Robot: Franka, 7 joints.
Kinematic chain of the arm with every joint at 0, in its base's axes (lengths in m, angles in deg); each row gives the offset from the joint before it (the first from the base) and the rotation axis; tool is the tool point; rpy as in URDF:
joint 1: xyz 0 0 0.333 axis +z
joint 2: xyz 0 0 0 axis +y
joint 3: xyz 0 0 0.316 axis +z
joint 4: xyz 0.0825 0 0 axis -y
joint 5: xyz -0.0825 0 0.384 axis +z
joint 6: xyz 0 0 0 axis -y
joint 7: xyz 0.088 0 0 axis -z
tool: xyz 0 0 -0.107 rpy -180 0 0
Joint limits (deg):
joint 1: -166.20..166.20
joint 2: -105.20..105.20
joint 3: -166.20..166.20
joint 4: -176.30..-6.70
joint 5: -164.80..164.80
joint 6: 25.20..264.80
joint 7: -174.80..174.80
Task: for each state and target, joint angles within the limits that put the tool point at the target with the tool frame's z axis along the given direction. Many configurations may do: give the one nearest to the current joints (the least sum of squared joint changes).
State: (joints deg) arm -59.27 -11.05 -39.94 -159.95 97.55 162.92 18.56
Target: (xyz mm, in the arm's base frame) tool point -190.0 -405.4 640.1 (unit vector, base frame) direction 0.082 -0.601 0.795
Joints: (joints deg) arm -55.00 -46.04 -49.18 -133.34 142.13 119.38 18.56
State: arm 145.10 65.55 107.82 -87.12 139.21 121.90 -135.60
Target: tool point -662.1 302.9 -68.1 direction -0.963 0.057 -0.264
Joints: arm 134.65 97.82 46.48 -44.75 109.20 159.86 -135.60
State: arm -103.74 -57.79 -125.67 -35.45 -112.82 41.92 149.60
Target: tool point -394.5 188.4 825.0 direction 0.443 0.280 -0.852
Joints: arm -55.64 -21.80 -102.17 -38.08 -70.98 25.20 149.60
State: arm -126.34 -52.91 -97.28 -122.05 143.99 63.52 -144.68
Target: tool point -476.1 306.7 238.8 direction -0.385 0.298 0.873
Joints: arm -94.46 -66.46 -123.44 -122.95 120.59 68.98 -144.68
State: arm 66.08 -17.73 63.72 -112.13 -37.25 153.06 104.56
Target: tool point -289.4 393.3 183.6 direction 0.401 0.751 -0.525
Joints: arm 20.82 -53.17 107.29 -139.52 -47.00 169.57 104.56
